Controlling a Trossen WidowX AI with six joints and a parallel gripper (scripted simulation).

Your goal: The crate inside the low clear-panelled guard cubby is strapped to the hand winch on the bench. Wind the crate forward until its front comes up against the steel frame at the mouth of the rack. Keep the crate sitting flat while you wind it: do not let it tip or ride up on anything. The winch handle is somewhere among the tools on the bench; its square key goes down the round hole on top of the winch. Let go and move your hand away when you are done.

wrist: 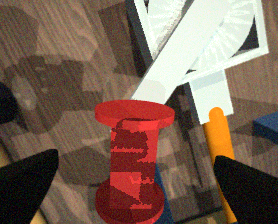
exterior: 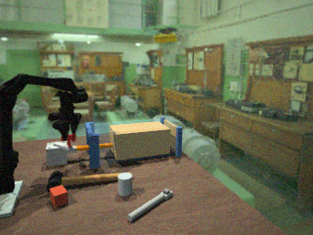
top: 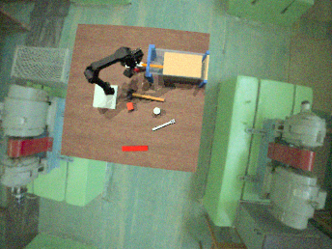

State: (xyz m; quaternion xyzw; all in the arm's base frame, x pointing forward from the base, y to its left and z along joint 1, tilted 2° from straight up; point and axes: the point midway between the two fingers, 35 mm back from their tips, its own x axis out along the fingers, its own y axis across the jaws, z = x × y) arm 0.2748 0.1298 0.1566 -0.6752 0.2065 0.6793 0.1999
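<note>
The red knob is 10 mm below my gripper tip. Also, from my gripper tip: winch handle (20 mm behind, 30 mm to the left, 40 mm below); winch (70 mm behind, 80 mm to the left, 110 mm below); blue steel frame (110 mm ahead, 60 mm to the left, 40 mm below).
</note>
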